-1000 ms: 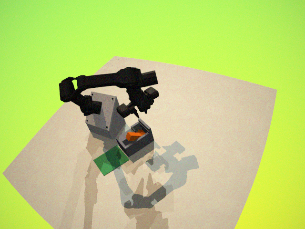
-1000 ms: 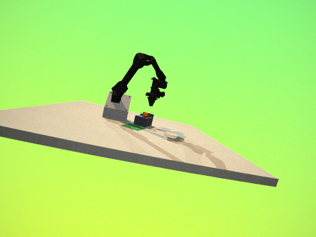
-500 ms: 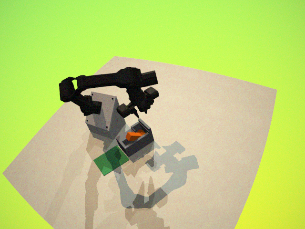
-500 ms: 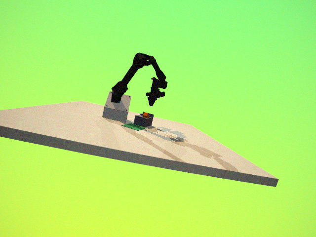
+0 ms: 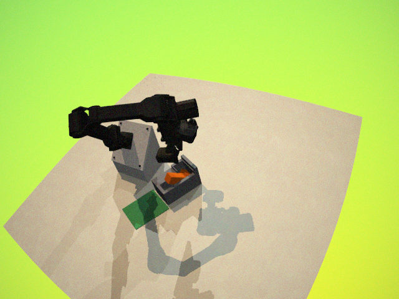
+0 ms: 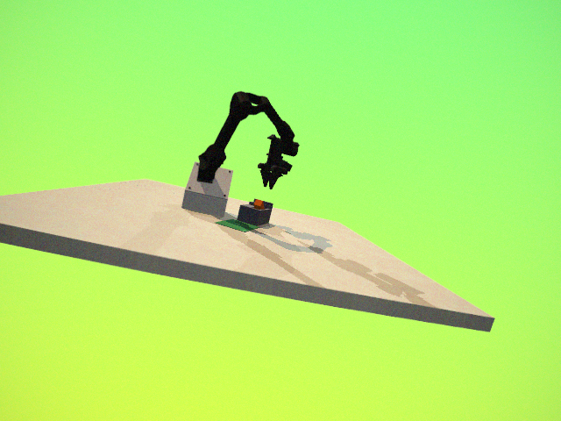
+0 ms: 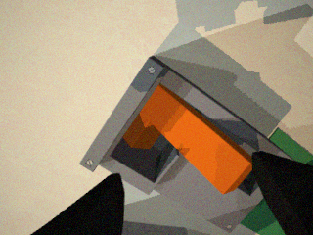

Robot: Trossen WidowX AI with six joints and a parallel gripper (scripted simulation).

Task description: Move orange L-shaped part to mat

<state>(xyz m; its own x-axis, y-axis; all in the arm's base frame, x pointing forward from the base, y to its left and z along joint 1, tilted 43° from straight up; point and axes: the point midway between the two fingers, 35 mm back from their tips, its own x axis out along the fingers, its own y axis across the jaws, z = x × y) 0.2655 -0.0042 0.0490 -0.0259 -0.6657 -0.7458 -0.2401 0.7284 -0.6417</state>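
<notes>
Right now the orange L-shaped part is 110 mm below my gripper tip and 20 mm behind it. The rest, counted from my gripper tip: green mat 160 mm to the right, 160 mm below, 110 mm behind.
</notes>
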